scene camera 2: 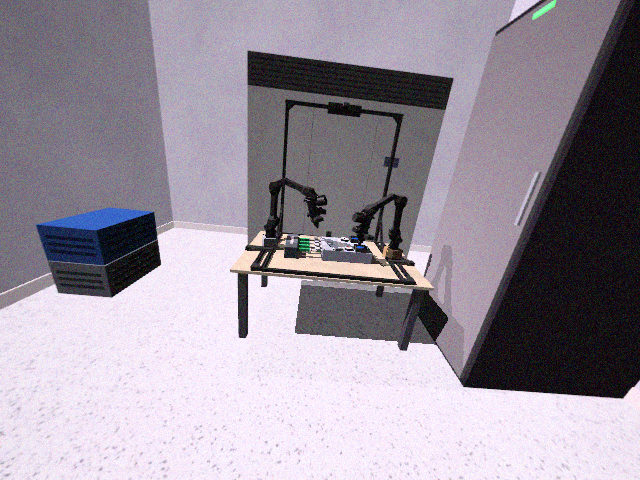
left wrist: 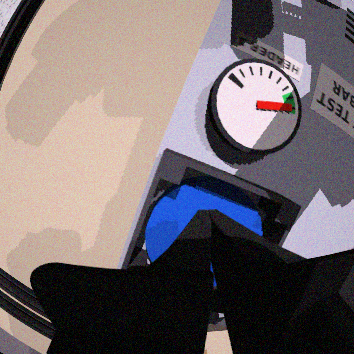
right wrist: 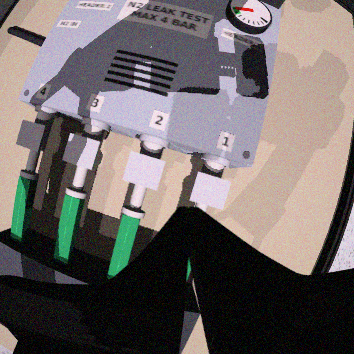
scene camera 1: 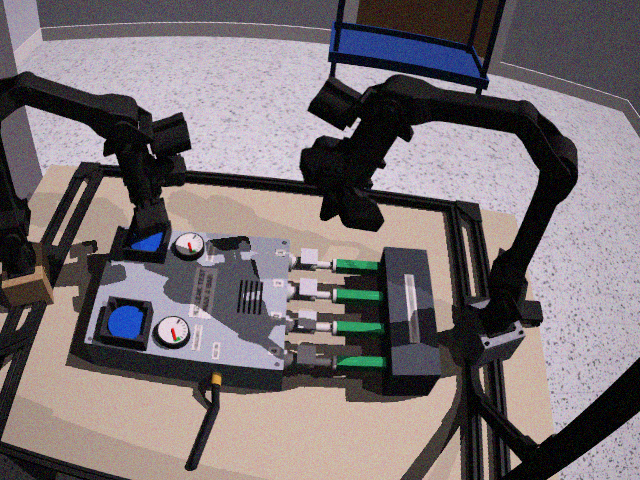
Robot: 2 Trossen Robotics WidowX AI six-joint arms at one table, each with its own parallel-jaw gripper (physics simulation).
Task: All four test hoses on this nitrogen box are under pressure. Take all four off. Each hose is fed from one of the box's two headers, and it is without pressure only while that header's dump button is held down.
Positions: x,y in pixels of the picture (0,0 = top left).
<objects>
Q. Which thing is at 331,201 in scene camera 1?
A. My right gripper.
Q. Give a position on a blue dump button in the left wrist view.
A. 176,205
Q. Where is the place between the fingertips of my left gripper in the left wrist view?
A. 206,218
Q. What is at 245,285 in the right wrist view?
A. My right gripper.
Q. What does my left gripper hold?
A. Nothing.
</objects>
